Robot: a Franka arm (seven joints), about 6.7 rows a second.
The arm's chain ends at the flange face. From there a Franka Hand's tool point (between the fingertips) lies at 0.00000 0.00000 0.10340 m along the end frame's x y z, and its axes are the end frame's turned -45 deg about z.
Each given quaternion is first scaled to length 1.
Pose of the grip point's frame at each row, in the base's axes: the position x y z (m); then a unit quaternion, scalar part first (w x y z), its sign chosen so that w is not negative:
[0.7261, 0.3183, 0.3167, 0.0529, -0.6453, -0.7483, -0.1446]
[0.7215, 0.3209, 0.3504, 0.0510, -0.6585, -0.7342, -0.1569]
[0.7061, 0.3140, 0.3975, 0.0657, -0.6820, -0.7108, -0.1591]
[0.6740, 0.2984, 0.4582, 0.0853, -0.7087, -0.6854, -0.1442]
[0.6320, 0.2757, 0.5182, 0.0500, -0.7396, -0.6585, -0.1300]
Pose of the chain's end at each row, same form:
[0.7150, 0.2889, 0.4152, 0.1042, -0.8825, -0.4444, -0.1133]
[0.7079, 0.2901, 0.4482, 0.1072, -0.8894, -0.4263, -0.1254]
[0.6933, 0.2813, 0.4948, 0.1216, -0.9021, -0.3957, -0.1218]
[0.6650, 0.2655, 0.5558, 0.1340, -0.9170, -0.3620, -0.1006]
[0.6189, 0.2504, 0.6176, 0.0959, -0.9353, -0.3253, -0.1010]

